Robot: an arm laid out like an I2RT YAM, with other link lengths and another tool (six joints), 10 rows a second.
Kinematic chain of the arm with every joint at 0, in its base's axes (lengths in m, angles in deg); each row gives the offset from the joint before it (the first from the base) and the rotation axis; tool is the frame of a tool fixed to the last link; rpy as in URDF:
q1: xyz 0 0 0.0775 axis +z
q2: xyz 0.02 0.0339 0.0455 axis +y
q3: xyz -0.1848 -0.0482 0 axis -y
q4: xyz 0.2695 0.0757 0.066 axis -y
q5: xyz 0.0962 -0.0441 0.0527 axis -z
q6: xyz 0.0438 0 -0.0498 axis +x
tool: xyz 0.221 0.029 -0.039 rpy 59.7 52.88 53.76
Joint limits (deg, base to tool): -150..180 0..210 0..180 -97..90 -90..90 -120..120
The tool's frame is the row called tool.
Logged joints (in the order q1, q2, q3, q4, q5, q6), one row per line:
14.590, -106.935, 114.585, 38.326, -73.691, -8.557
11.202, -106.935, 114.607, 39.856, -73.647, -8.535
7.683, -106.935, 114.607, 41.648, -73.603, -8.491
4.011, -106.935, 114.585, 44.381, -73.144, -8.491
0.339, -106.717, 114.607, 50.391, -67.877, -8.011
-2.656, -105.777, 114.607, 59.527, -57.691, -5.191
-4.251, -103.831, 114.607, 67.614, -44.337, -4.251
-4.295, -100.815, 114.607, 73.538, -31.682, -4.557
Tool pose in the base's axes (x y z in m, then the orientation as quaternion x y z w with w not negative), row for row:
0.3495, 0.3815, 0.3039, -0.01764, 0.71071, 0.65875, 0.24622
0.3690, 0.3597, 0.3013, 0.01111, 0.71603, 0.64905, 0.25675
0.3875, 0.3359, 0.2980, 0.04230, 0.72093, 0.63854, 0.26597
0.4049, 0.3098, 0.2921, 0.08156, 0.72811, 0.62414, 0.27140
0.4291, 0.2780, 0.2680, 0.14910, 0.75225, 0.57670, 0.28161
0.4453, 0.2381, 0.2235, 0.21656, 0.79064, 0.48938, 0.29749
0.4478, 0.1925, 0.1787, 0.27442, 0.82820, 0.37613, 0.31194
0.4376, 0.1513, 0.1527, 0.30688, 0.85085, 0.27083, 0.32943
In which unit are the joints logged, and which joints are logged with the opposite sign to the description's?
The joints are logged in degrees. Opposite sign: q2, q4, q6.
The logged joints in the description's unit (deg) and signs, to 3 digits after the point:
14.590, 106.935, 114.585, -38.326, -73.691, 8.557
11.202, 106.935, 114.607, -39.856, -73.647, 8.535
7.683, 106.935, 114.607, -41.648, -73.603, 8.491
4.011, 106.935, 114.585, -44.381, -73.144, 8.491
0.339, 106.717, 114.607, -50.391, -67.877, 8.011
-2.656, 105.777, 114.607, -59.527, -57.691, 5.191
-4.251, 103.831, 114.607, -67.614, -44.337, 4.251
-4.295, 100.815, 114.607, -73.538, -31.682, 4.557

